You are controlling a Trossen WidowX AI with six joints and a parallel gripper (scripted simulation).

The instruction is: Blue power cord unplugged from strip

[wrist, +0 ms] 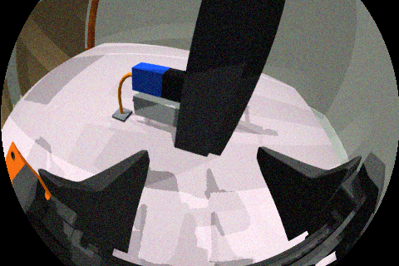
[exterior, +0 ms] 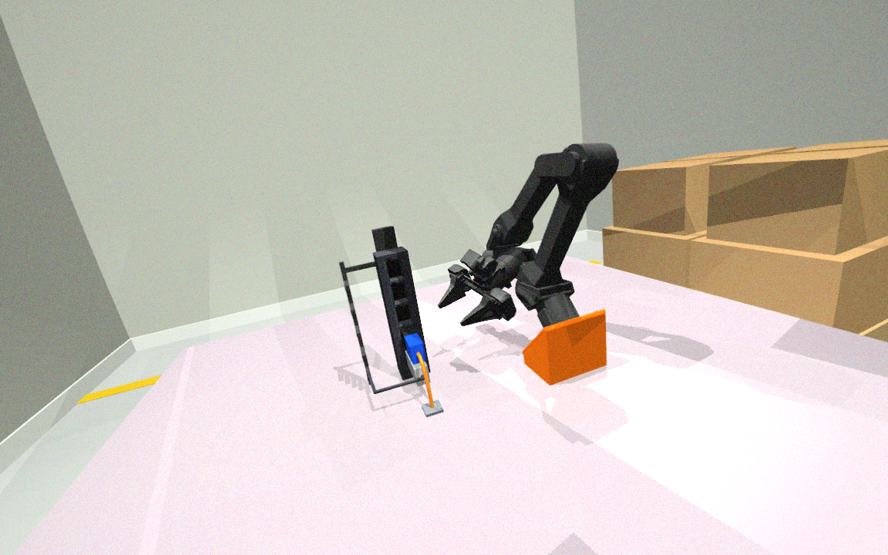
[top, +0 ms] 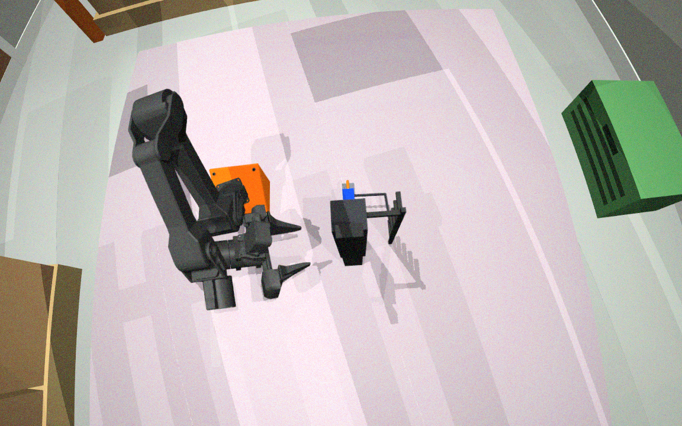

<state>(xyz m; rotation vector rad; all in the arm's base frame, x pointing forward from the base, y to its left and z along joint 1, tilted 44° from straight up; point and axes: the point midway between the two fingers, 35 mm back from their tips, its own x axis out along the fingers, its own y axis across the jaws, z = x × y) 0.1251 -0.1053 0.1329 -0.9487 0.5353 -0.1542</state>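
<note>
Now: the blue plug 110 mm ahead of my gripper tip and 60 mm to the left of it.
</note>
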